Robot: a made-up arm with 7 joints. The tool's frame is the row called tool.
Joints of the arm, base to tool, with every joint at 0 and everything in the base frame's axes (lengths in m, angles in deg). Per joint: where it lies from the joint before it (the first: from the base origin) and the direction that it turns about. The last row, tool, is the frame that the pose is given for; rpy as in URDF.
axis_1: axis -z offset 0 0 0.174
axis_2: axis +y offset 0 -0.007 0.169
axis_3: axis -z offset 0 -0.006 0.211
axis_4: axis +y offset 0 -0.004 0.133
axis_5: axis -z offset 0 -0.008 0.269
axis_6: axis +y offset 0 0 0.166
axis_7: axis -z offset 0 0 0.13
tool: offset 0 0 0 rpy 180 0 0
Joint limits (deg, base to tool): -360..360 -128.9..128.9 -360..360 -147.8..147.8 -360..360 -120.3..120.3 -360..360
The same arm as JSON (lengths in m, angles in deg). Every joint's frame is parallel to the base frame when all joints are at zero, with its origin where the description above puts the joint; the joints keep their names.
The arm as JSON. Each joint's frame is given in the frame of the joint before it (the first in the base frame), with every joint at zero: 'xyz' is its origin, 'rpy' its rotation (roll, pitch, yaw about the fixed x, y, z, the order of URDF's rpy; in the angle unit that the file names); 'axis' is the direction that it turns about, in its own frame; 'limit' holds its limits. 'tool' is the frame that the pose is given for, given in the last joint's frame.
{"units": {"length": "m", "angle": "deg"}, "joints": [{"name": "axis_1", "type": "revolute", "origin": {"xyz": [0.0, 0.0, 0.174], "rpy": [0.0, 0.0, 0.0]}, "axis": "-z", "limit": {"lower": -360.0, "upper": 360.0}}, {"name": "axis_2", "type": "revolute", "origin": {"xyz": [0.0, -0.007, 0.169], "rpy": [0.0, 0.0, 0.0]}, "axis": "+y", "limit": {"lower": -128.9, "upper": 128.9}}, {"name": "axis_3", "type": "revolute", "origin": {"xyz": [0.0, -0.006, 0.211], "rpy": [0.0, 0.0, 0.0]}, "axis": "-z", "limit": {"lower": -360.0, "upper": 360.0}}, {"name": "axis_4", "type": "revolute", "origin": {"xyz": [0.0, -0.004, 0.133], "rpy": [0.0, 0.0, 0.0]}, "axis": "+y", "limit": {"lower": -147.8, "upper": 147.8}}, {"name": "axis_5", "type": "revolute", "origin": {"xyz": [0.0, -0.008, 0.269], "rpy": [0.0, 0.0, 0.0]}, "axis": "-z", "limit": {"lower": -360.0, "upper": 360.0}}, {"name": "axis_6", "type": "revolute", "origin": {"xyz": [0.0, 0.0, 0.166], "rpy": [0.0, 0.0, 0.0]}, "axis": "+y", "limit": {"lower": -120.3, "upper": 120.3}}, {"name": "axis_7", "type": "revolute", "origin": {"xyz": [0.0, 0.0, 0.13], "rpy": [0.0, 0.0, 0.0]}, "axis": "-z", "limit": {"lower": -360.0, "upper": 360.0}}], "tool": {"origin": {"xyz": [0.0, 0.0, 0.0], "rpy": [180.0, 0.0, 0.0]}}}
